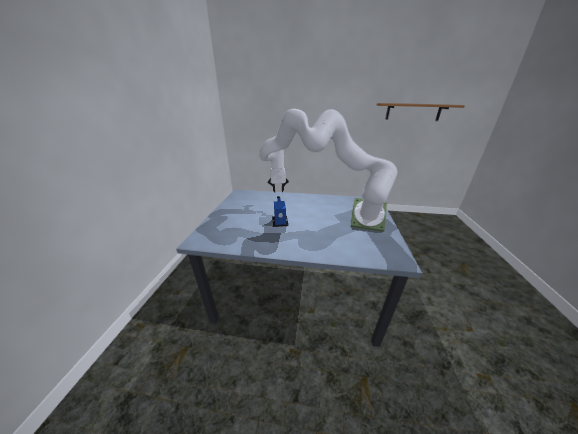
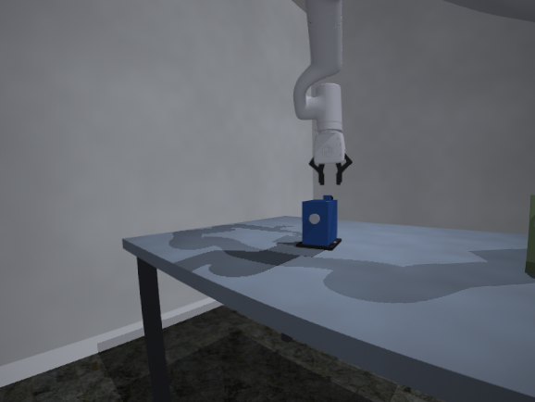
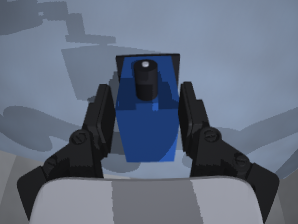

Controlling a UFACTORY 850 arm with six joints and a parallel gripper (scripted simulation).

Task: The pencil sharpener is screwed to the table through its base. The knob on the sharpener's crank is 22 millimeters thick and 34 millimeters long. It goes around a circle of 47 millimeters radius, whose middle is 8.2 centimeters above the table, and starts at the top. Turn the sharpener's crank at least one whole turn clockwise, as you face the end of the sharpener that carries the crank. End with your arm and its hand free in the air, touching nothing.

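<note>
My hand is 2 cm to the right of the knob and 6 cm above it.
</note>
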